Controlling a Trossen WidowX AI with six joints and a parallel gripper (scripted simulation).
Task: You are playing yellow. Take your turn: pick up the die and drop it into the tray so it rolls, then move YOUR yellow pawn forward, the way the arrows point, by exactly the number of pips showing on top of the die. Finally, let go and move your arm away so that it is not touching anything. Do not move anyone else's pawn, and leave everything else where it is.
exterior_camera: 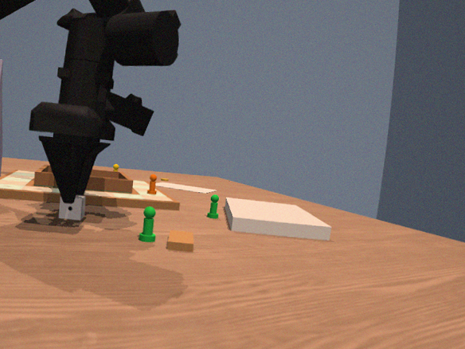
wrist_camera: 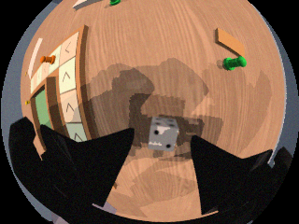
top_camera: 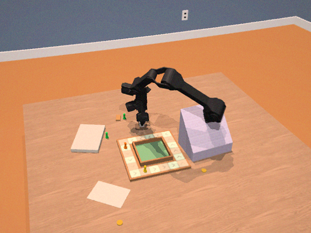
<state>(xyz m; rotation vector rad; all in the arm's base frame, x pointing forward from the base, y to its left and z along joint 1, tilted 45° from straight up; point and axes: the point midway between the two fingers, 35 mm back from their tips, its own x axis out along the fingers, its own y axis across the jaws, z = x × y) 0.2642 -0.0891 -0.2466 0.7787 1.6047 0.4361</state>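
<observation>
Now: the white die 1 cm below my gripper tip. From my gripper tip the other things lie so: small brown block 10 cm ahead, 11 cm to the right, 2 cm below; white slab 29 cm ahead, 2 cm to the left, 1 cm below; orange pawn 14 cm ahead, 16 cm to the left, 1 cm above.
</observation>
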